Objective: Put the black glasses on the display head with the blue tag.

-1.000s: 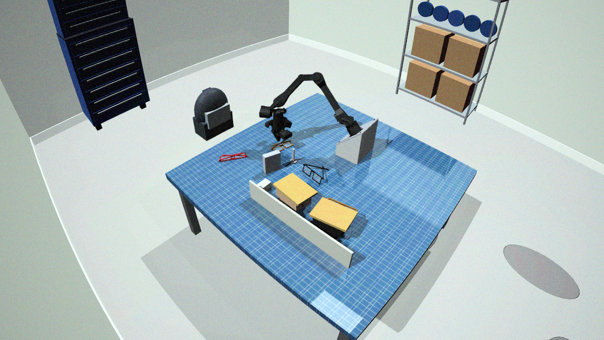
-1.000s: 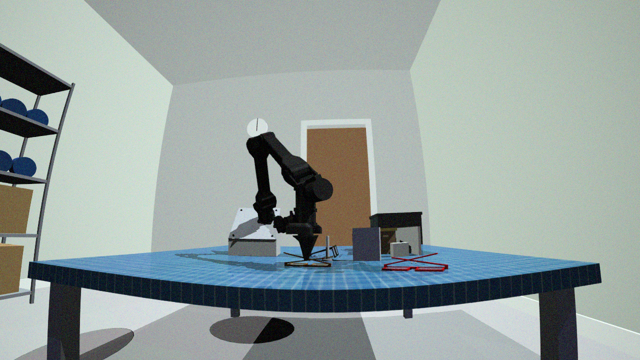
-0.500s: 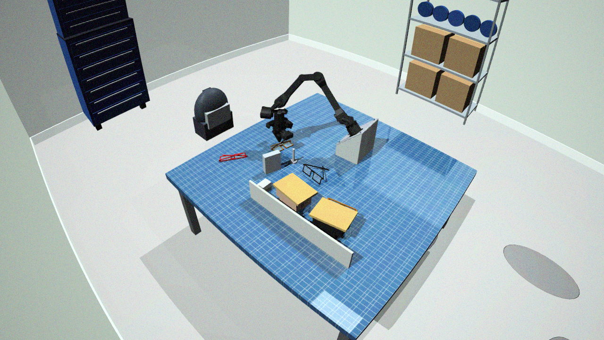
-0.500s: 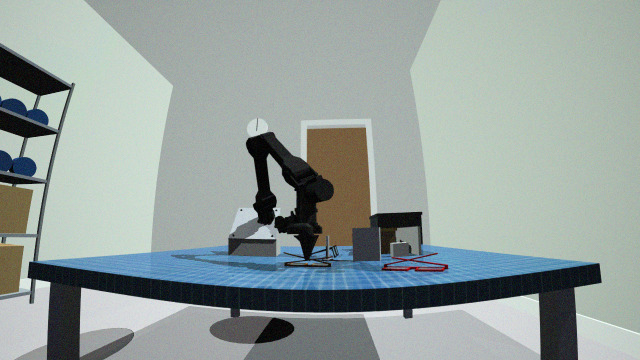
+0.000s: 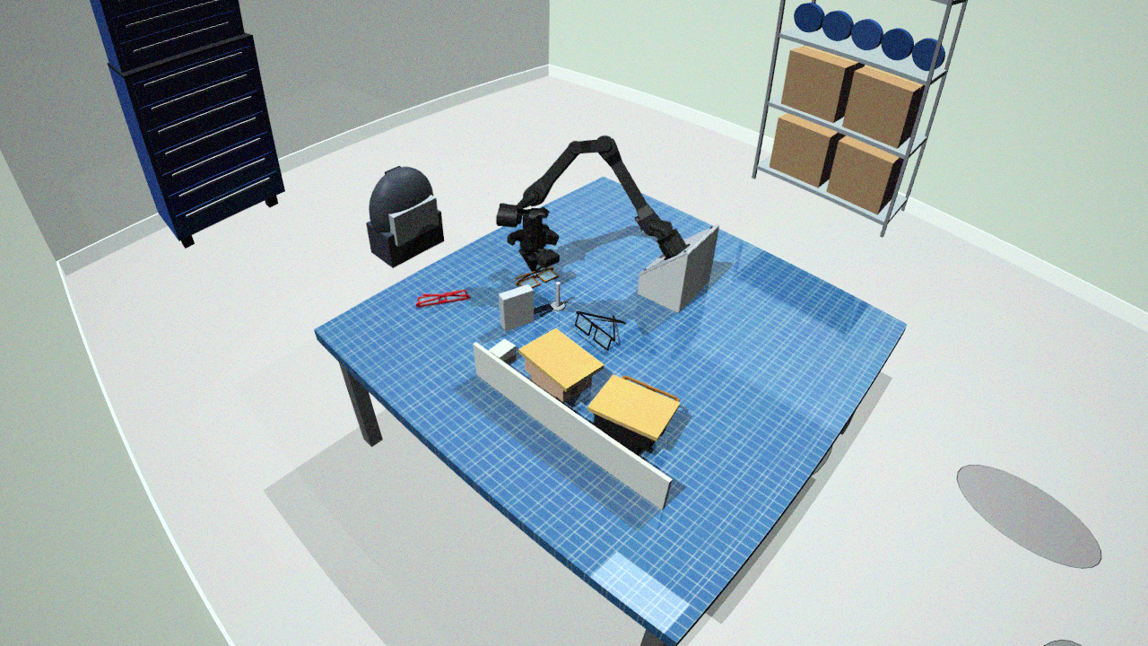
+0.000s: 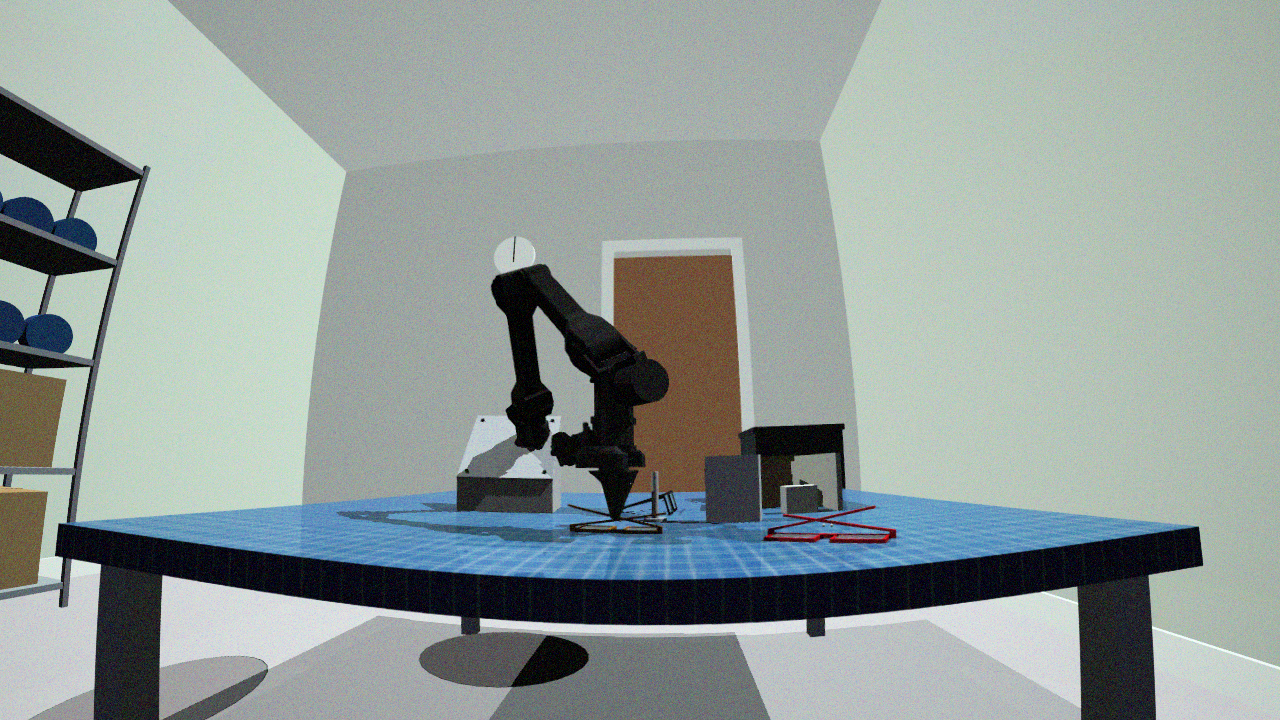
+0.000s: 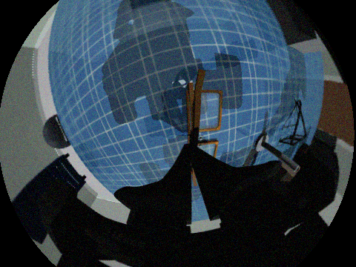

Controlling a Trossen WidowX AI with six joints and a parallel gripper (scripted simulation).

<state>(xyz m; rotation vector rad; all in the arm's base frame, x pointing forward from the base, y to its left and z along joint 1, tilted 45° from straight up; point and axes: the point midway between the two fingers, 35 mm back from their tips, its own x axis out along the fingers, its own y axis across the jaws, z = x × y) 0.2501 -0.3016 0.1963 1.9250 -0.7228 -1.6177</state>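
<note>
Now: gripper tip 180 mm short of the grey block, 130 mm to the right of it and 30 mm below it. The rest, counted from my gripper tip: small block: 310 mm ahead, 230 mm to the left; black glasses: 320 mm to the left, 20 mm ahead; post: 160 mm to the left, 50 mm ahead.
</note>
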